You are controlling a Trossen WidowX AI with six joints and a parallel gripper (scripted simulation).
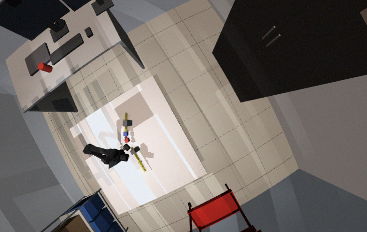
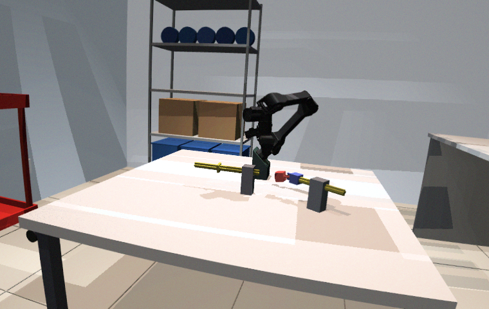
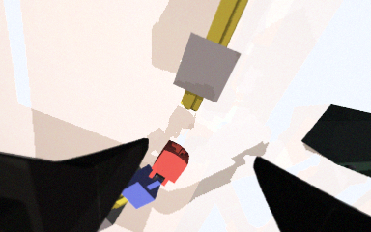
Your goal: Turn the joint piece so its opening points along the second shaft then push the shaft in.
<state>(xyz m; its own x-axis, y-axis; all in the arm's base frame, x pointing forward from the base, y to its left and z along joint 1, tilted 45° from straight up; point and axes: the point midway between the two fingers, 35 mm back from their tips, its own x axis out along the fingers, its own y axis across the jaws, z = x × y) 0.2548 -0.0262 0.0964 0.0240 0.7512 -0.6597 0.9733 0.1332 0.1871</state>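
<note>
My gripper tip is 8 cm to the right of the red joint piece, 7 cm above it and 2 cm short of it.
</note>
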